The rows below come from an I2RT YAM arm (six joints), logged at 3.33 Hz.
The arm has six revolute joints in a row. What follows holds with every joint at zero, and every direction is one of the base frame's. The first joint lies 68 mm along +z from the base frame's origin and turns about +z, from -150 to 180 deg. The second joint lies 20 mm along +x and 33.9 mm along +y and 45.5 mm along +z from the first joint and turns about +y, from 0 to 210 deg. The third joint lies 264 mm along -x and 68.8 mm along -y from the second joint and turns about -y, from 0 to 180 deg. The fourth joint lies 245 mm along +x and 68.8 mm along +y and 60 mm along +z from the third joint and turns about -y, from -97 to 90 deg. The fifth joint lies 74 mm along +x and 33.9 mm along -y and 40.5 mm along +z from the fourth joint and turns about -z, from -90 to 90 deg. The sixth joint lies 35.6 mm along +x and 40.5 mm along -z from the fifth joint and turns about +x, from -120 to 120 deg. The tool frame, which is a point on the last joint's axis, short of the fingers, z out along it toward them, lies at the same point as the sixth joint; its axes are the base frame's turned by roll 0, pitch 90 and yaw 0 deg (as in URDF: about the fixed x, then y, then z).
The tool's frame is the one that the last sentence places.
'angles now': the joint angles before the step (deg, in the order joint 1, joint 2, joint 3, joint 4, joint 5, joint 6). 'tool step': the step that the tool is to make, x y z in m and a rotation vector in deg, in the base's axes. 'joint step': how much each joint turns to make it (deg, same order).
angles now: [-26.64 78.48 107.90 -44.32 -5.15 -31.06]
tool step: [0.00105 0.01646 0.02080 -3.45 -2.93 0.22]
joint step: [4.06 1.06 5.04 0.07 4.16 -1.02]
